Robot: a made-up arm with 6 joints.
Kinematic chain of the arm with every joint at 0, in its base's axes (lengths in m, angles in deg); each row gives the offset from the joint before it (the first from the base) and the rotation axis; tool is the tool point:
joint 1: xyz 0 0 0.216 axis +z
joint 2: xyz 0 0 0 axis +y
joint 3: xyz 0 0 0.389 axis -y
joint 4: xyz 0 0 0 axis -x
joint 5: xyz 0.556 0 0 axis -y
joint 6: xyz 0 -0.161 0 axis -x
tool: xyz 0 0 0
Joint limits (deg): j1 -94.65..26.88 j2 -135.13..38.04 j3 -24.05..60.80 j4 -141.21..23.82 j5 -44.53..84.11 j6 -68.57..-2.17
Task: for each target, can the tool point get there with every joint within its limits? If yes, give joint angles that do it. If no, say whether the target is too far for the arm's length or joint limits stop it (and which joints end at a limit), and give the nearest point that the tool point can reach.
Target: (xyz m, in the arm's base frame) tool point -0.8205 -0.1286 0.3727
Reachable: yes | joints -1.73 -114.00 36.70 -17.75 -14.53 -32.07
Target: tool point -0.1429 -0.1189 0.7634
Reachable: yes | joints 16.23 -87.58 -5.51 -62.56 -21.14 -35.60
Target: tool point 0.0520 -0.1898 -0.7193
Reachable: no: joint limits stop it (at a limit: joint 2, joint 3) | nearest point 0.0945 -0.3450 -0.0443 | short by 0.694 m
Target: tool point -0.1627 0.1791 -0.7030
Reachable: no: joint limits stop it (at a limit: joint 2, joint 3, joint 4) | nearest point -0.5412 0.5957 -0.2748 | short by 0.707 m
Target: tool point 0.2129 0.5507 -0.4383
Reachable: no: joint limits stop it (at a limit: joint 1, joint 2, joint 3, joint 4) | nearest point -0.0827 0.8006 -0.2748 | short by 0.420 m
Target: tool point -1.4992 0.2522 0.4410
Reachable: no: too far | nearest point -0.9196 0.1547 0.3540 | short by 0.594 m
